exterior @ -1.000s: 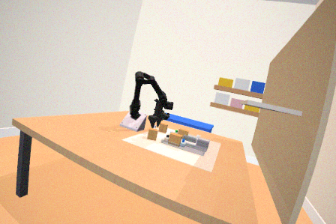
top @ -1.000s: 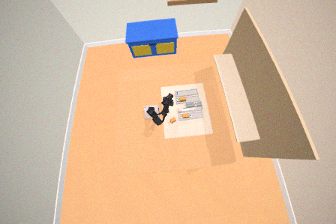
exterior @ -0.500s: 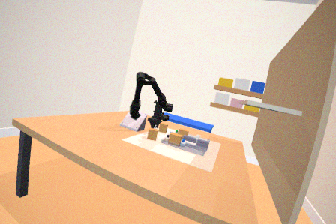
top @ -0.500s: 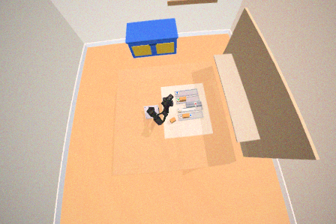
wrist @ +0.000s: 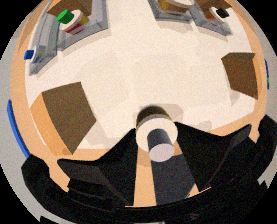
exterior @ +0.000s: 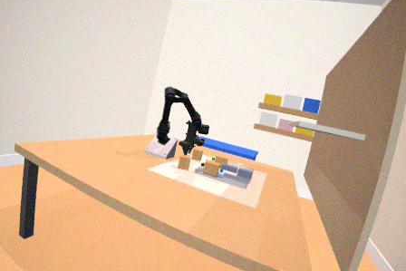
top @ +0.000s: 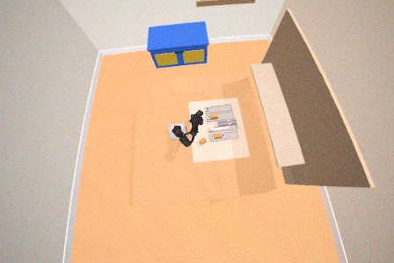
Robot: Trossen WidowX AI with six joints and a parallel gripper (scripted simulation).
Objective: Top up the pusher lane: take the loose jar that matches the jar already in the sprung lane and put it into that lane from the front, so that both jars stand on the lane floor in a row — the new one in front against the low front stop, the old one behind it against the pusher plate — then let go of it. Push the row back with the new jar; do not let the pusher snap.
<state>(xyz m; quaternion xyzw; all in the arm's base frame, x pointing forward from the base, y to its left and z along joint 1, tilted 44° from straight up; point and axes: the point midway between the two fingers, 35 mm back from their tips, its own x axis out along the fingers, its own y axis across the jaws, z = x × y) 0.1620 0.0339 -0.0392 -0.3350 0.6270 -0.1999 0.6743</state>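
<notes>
My gripper tip is 30 cm short of the grey lane rack, 2 cm to the right of it and 1 cm above it. Also, from my gripper tip: tall board (77 cm ahead, 8 cm to the left, 37 cm above).
</notes>
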